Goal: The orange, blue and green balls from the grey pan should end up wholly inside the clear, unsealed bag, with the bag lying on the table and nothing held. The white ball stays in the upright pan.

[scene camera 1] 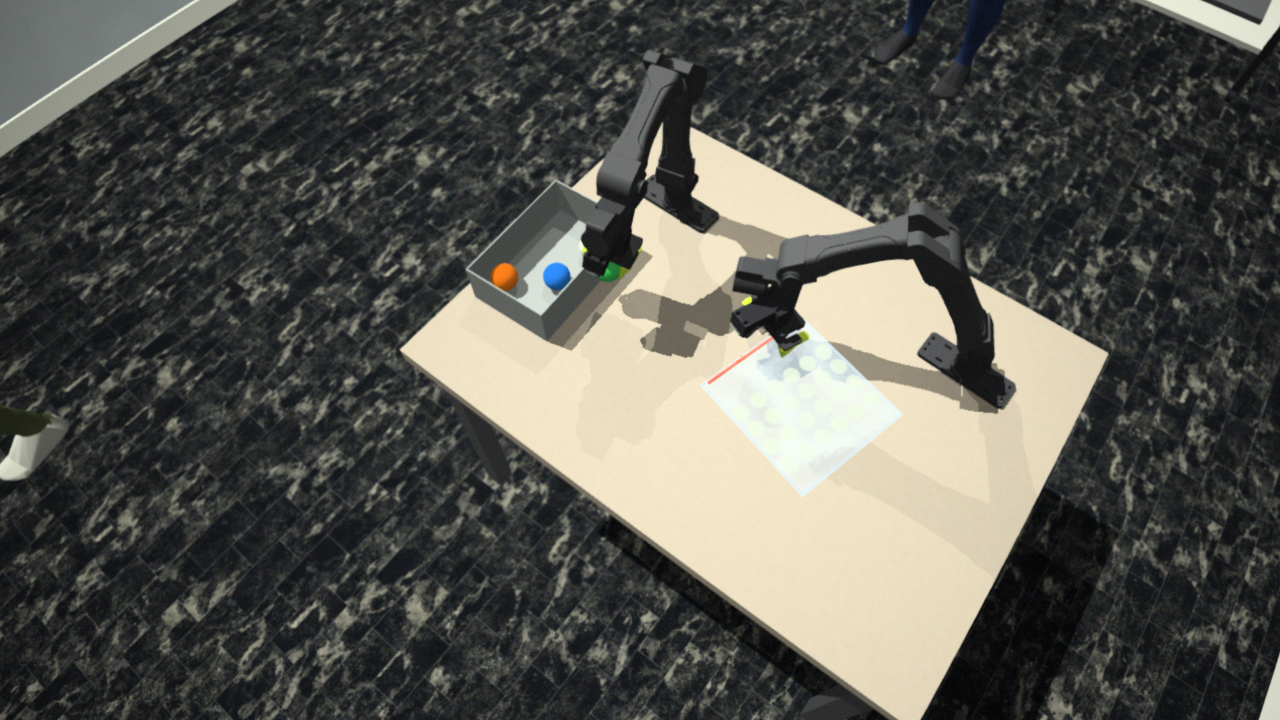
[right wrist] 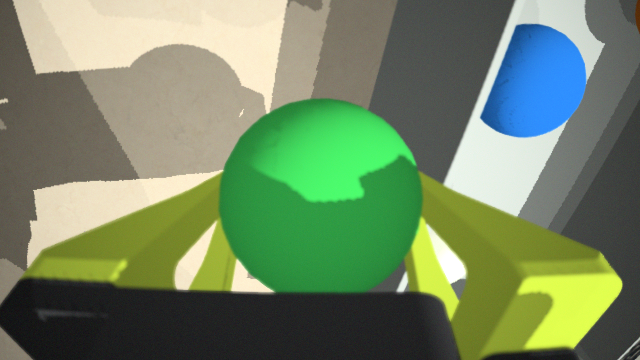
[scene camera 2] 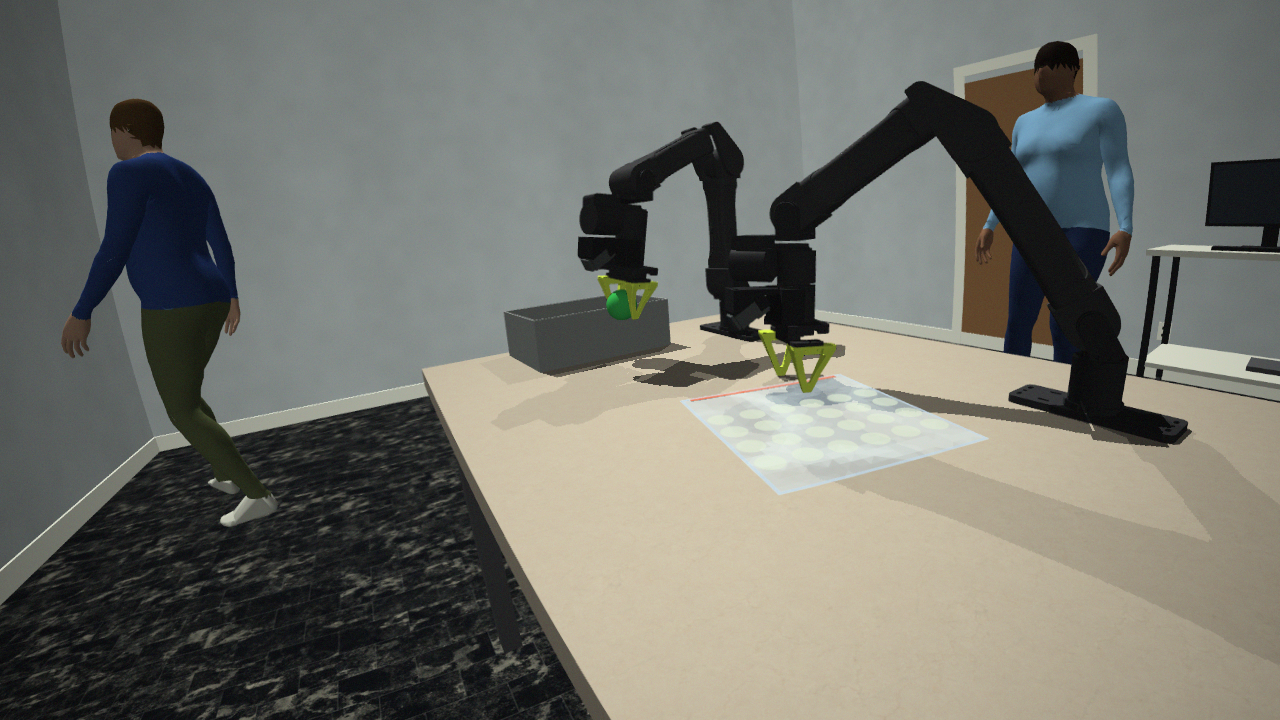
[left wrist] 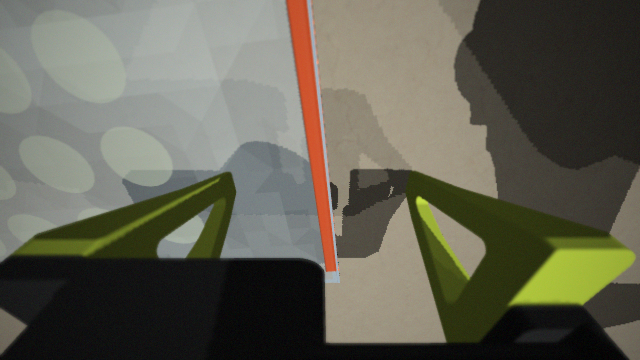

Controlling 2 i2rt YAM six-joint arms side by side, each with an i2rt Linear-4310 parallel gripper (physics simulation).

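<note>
The clear bag [scene camera 1: 805,470] [scene camera 2: 783,481] [left wrist: 175,50] lies flat on the table, with pale round spots and an orange strip [scene camera 1: 738,361] [scene camera 2: 760,390] [left wrist: 310,100] along one edge. My left gripper [scene camera 1: 771,342] [scene camera 2: 794,382] [left wrist: 320,181] is open and empty, low above one end of the strip, one finger on each side of it. My right gripper [scene camera 2: 623,306] [right wrist: 320,179] is shut on the green ball [scene camera 1: 609,272], raised beside the pan's wall. The blue ball [scene camera 1: 555,275] [right wrist: 540,80] and orange ball [scene camera 1: 504,276] are in the upright grey pan [scene camera 1: 503,306] [scene camera 2: 604,340]. The white ball does not show.
The table [scene camera 1: 644,501] [scene camera 2: 680,573] carries both arm bases, behind the pan and the bag in scene camera 1. The right arm hides part of the pan's inside. Two people [scene camera 2: 170,232] [scene camera 2: 1065,161] stand beyond the table.
</note>
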